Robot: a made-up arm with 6 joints. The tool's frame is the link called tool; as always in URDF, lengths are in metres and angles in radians. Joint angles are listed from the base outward.
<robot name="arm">
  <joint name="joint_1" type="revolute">
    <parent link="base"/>
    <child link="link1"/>
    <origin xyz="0 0 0.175" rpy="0 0 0"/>
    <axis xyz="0 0 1"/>
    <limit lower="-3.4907" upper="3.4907"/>
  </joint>
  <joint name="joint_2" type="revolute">
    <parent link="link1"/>
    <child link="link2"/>
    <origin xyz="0 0 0" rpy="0 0 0"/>
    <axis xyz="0 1 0"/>
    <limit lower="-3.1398" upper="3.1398"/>
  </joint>
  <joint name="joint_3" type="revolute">
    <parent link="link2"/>
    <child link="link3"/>
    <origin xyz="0 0 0.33" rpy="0 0 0"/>
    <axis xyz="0 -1 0"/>
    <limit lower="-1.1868" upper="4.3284"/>
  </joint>
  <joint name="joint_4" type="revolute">
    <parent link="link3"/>
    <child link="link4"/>
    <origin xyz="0 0 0" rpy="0 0 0"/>
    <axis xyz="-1 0 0"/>
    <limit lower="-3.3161" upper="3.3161"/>
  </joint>
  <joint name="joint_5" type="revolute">
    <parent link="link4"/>
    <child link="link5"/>
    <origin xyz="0.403 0 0" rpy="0 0 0"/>
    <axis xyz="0 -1 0"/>
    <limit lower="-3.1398" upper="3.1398"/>
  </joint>
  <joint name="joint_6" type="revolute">
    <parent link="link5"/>
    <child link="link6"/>
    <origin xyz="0 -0.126 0" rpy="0 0 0"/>
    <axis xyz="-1 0 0"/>
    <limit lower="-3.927" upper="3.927"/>
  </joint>
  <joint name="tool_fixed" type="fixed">
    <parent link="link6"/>
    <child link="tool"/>
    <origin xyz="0 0 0" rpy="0 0 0"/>
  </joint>
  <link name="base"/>
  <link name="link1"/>
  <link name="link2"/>
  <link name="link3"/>
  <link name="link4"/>
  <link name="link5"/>
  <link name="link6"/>
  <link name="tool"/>
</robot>
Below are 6 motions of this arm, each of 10 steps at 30 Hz.
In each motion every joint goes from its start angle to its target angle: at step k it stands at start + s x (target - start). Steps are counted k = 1, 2, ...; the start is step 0. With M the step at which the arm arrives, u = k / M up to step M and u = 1 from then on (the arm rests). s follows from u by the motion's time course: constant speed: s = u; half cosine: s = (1 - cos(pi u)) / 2; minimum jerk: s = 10 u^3 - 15 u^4 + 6 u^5.
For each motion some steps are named. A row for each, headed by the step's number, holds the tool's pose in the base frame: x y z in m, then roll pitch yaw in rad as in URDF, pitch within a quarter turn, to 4 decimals.
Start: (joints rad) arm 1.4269 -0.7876 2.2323 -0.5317 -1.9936 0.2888
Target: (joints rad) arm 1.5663 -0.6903 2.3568 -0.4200 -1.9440 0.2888
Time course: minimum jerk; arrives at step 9
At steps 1, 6, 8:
1: 0.0188 -0.6350 0.5202 -1.1165 -0.8204 2.1718
6: 0.0931 -0.6143 0.5192 -1.0716 -0.9206 2.2543
8: 0.1113 -0.6074 0.5187 -1.0588 -0.9462 2.2736

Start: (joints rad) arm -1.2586 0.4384 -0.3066 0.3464 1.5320 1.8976
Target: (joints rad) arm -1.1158 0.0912 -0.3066 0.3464 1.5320 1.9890
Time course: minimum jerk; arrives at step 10
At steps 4, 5, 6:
4: 0.0486 -0.4689 0.2829 -2.3408 -0.8239 -0.6904
5: 0.0579 -0.4602 0.3115 -2.4070 -0.8782 -0.6270
6: 0.0661 -0.4498 0.3397 -2.4801 -0.9312 -0.5566

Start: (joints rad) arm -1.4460 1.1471 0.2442 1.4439 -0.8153 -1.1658
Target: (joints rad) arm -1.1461 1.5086 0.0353 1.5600 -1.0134 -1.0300
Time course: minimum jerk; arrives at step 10
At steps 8, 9, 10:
8: 0.1985 -0.4657 -0.1808 -1.9489 0.5657 -2.6685
9: 0.2018 -0.4529 -0.1915 -1.9897 0.5570 -2.6673
10: 0.2023 -0.4507 -0.1933 -1.9968 0.5555 -2.6670

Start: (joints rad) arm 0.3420 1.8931 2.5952 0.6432 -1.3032 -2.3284
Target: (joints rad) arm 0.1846 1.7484 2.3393 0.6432 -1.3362 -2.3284
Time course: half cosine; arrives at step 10
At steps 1, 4, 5, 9, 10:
1: 0.5741 0.0950 0.3888 1.7979 0.4345 -0.3535
4: 0.5932 0.0703 0.3940 1.7696 0.4709 -0.4213
5: 0.6016 0.0577 0.3965 1.7555 0.4882 -0.4546
9: 0.6244 0.0164 0.4036 1.7099 0.5405 -0.5595
10: 0.6254 0.0142 0.4040 1.7075 0.5431 -0.5650

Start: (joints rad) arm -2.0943 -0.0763 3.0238 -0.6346 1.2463 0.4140
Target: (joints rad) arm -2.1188 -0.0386 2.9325 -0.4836 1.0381 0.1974
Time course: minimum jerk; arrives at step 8
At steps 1, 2, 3, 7, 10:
1: 0.1243 0.4183 0.5960 -2.4525 0.8466 2.0523
2: 0.1233 0.4167 0.5992 -2.4768 0.8427 2.0065
3: 0.1213 0.4136 0.6055 -2.5230 0.8310 1.9184
7: 0.1133 0.3998 0.6303 -2.6755 0.7312 1.5955
10: 0.1132 0.3995 0.6309 -2.6780 0.7281 1.5892

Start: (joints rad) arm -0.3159 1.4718 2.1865 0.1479 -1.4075 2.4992
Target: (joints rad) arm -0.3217 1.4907 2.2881 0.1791 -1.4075 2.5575
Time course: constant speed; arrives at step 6
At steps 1, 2, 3, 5, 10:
1: 0.5469 -0.3104 0.4892 -2.6544 0.6680 -0.5097
2: 0.5426 -0.3095 0.4926 -2.6655 0.6537 -0.5151
3: 0.5382 -0.3086 0.4959 -2.6765 0.6395 -0.5203
5: 0.5293 -0.3066 0.5023 -2.6980 0.6110 -0.5307
10: 0.5247 -0.3056 0.5054 -2.7085 0.5967 -0.5358

